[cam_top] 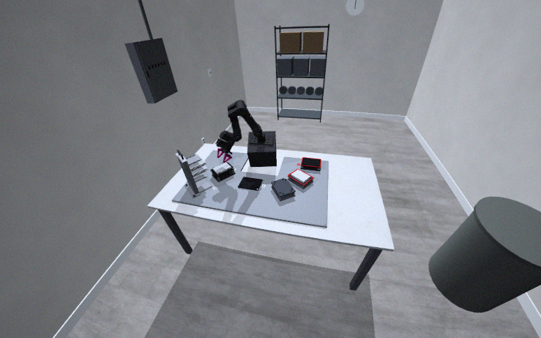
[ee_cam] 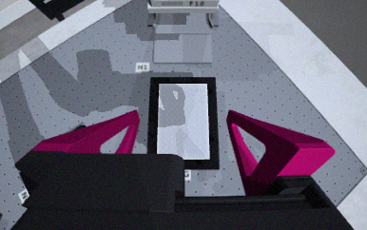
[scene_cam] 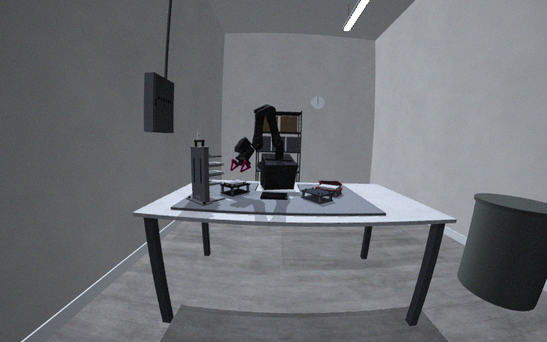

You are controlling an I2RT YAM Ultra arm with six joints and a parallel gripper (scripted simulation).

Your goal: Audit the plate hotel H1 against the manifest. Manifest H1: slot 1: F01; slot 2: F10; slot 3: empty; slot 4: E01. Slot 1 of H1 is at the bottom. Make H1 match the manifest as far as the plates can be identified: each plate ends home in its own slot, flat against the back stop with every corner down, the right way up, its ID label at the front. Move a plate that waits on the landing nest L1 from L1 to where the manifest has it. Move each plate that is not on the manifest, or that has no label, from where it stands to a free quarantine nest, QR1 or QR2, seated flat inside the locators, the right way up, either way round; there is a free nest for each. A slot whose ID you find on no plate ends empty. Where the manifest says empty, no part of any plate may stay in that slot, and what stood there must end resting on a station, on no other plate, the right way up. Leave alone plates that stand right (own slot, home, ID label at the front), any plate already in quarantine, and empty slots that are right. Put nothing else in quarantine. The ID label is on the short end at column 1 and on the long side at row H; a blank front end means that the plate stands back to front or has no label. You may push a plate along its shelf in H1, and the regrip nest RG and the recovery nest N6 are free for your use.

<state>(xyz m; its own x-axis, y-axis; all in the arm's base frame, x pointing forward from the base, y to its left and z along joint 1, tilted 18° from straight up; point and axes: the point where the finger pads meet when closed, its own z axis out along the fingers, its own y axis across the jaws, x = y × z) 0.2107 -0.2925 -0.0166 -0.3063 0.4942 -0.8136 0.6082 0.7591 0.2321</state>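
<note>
Now: the black regrip nest 1 cm ahead of my hand, 1 cm to the right of it and 9 cm below it. From my hand the other things lie so: H1 tag: 18 cm ahead, 2 cm to the right, 15 cm below.
</note>
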